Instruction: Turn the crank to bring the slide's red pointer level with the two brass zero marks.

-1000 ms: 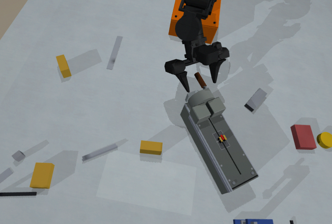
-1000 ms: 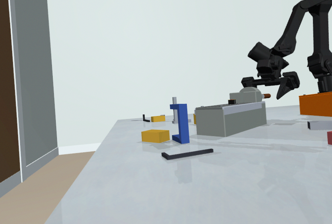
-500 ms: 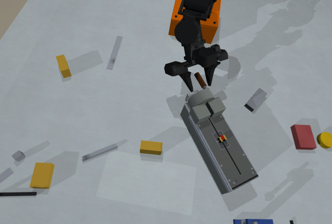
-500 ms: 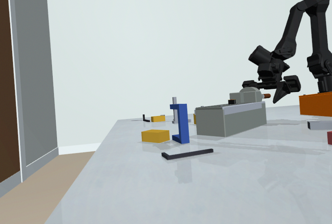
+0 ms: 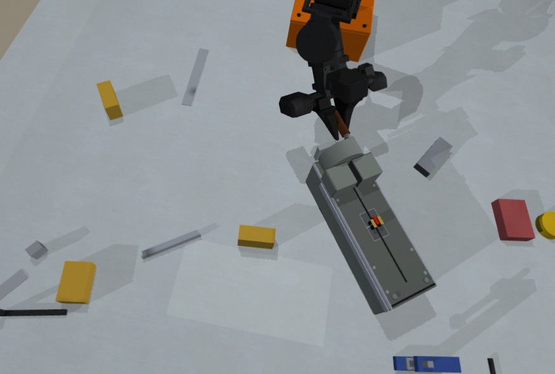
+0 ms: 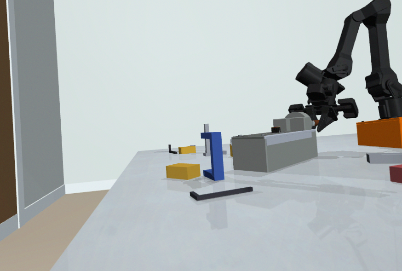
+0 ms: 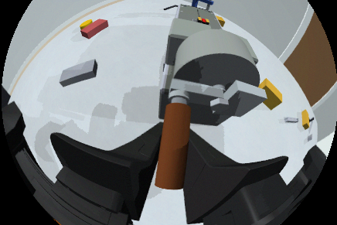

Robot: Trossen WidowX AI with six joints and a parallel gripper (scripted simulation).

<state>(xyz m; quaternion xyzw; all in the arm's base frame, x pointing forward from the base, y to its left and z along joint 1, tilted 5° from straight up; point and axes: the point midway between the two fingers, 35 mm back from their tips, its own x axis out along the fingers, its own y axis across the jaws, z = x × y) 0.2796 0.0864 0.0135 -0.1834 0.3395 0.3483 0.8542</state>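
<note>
My gripper tip is now 13 cm short of the red pointer, 10 cm to the right of it and 2 cm below it. Also, from my gripper tip: brown handle 1 cm behind, 1 cm to the right, 2 cm above; grey block 8 cm behind, 19 cm to the left, 6 cm below; blue clamp 30 cm ahead, 24 cm to the left, 1 cm below.
</note>
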